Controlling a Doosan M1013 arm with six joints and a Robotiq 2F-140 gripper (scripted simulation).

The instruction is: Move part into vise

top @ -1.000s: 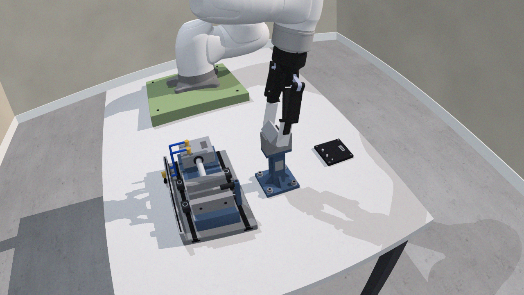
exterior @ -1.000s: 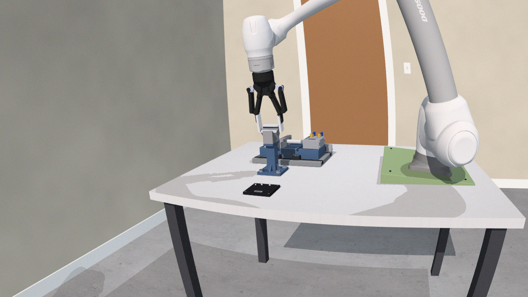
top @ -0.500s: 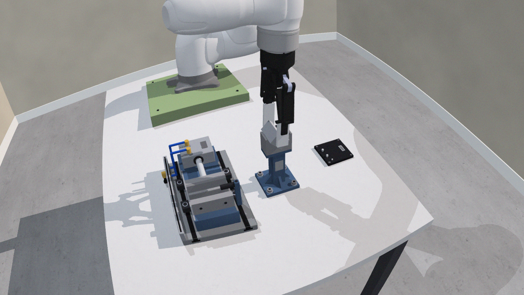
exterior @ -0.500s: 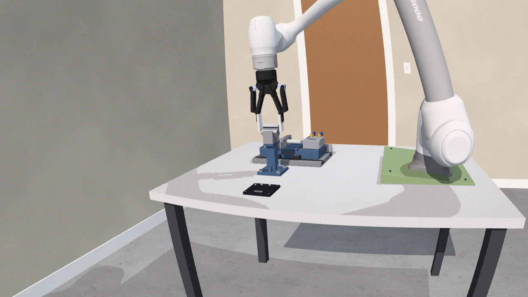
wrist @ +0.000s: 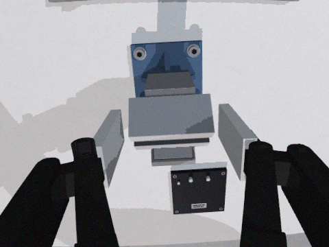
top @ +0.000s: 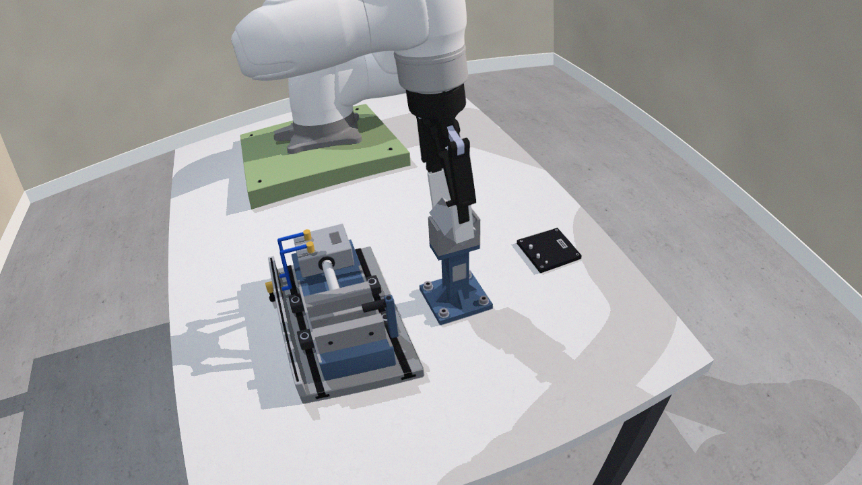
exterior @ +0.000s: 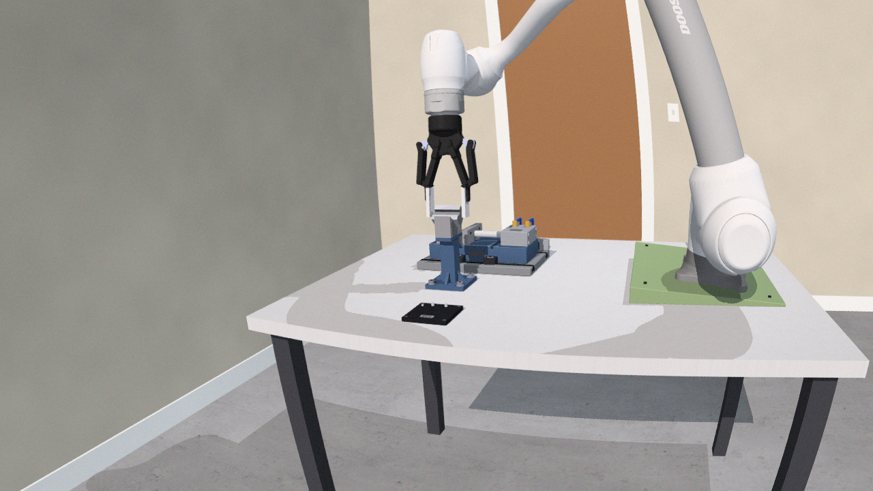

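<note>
My hand is 1 cm to the right of the part and 2 cm above it. The rest, counted from my hand: blue work stop post: 8 cm ahead, 10 cm to the right, 12 cm below; blue v-block stand: 12 cm below; work stop: 8 cm ahead, 13 cm to the right, 9 cm below.
</note>
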